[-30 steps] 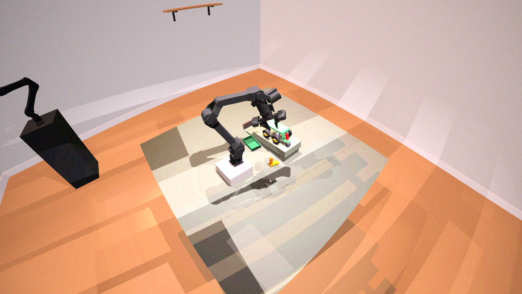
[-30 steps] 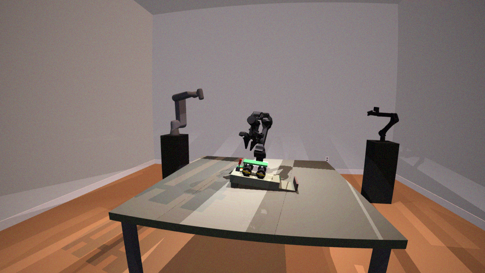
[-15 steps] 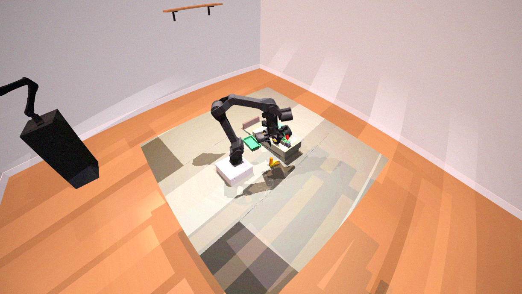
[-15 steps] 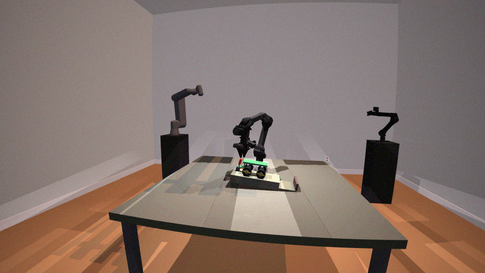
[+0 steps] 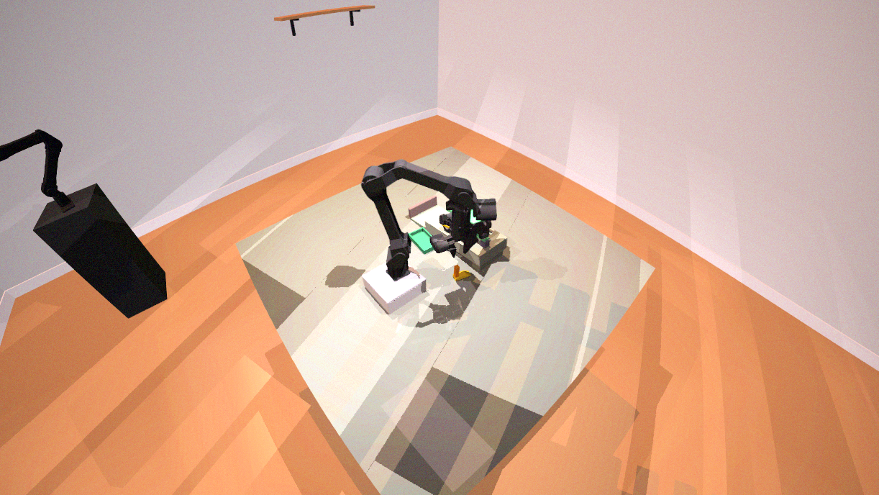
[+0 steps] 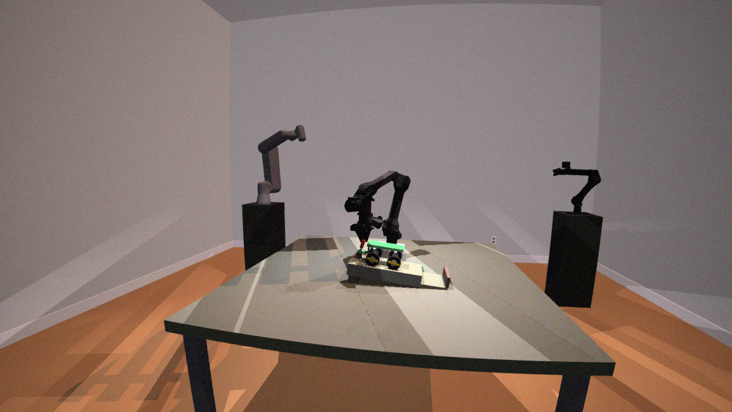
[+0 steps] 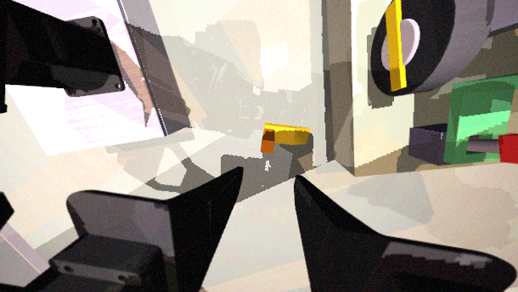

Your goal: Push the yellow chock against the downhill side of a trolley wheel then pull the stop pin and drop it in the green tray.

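The yellow chock lies 100 mm below my gripper tip and 20 mm ahead of it. The rest, counted from my gripper tip: red-headed stop pin (130 mm ahead, 20 mm to the left, 10 mm above); trolley (140 mm ahead, 120 mm to the left, 10 mm below); beige ramp (140 mm ahead, 130 mm to the left, 80 mm below).
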